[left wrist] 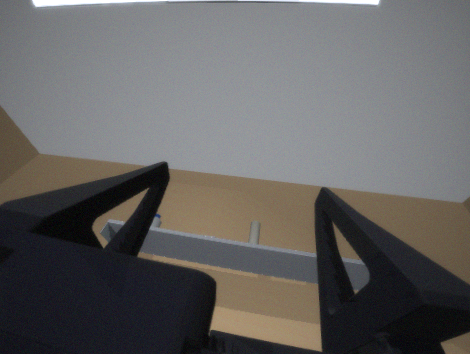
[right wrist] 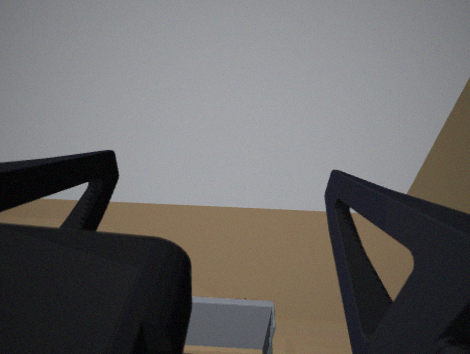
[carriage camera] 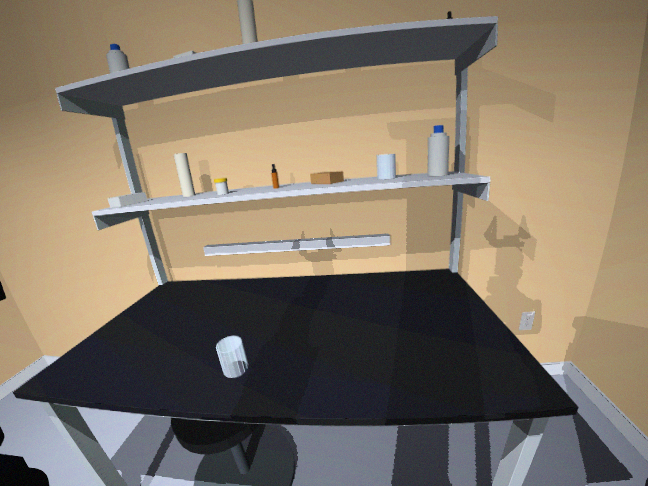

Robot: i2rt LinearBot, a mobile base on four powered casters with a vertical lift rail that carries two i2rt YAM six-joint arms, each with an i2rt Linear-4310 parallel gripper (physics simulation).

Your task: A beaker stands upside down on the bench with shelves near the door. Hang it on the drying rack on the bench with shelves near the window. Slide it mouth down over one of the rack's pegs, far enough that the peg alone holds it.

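Places are measured from the left arm's base along level axes (x left, y up, z ahead), in metres.
Pixels of known places: left gripper, fingertip midpoint: [left wrist: 241, 182]; right gripper, fingertip midpoint: [right wrist: 222, 172].
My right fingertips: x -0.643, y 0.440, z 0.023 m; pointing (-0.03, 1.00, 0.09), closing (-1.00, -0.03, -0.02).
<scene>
For each thing: its top centre in the pictures, then the offset to it from my right fingertips. "spot": a spot on its surface instead. Level surfaces: height alone.
- clear glass beaker, top centre: [carriage camera: 228, 343] dz +0.463, dx +0.654, dy -0.473 m
- black bench, surface height: dy -0.563 m
- upper shelf, surface height: dy +0.331 m
- brown box, surface spot: [carriage camera: 327, 177] spot: dz +0.886, dx +0.354, dy -0.082 m
- white cup, surface spot: [carriage camera: 386, 166] spot: dz +0.890, dx +0.133, dy -0.060 m
- black stool, top centre: [carriage camera: 219, 399] dz +0.588, dx +0.830, dy -0.842 m
A clear glass beaker [carriage camera: 231, 357] stands on the black bench [carriage camera: 334, 334], left of the middle and toward the front edge in the carriage camera view. My left gripper [left wrist: 241, 182] is open, its fingers wide apart and tilted up toward the ceiling, with the upper shelf beyond them. My right gripper [right wrist: 222, 172] is open too, also tilted up, with ceiling and wall between its fingertips. Neither gripper is near the beaker. The drying rack does not show in these views.
Above the bench are a lower shelf [carriage camera: 293, 194] and an upper shelf [carriage camera: 293, 57] [left wrist: 225, 248] [right wrist: 227, 322], bearing bottles, a brown box [carriage camera: 327, 177] and a white cup [carriage camera: 386, 166]. Shelf posts [carriage camera: 455, 219] rise at the bench's back. A black stool [carriage camera: 209, 436] stands under the front edge.
</scene>
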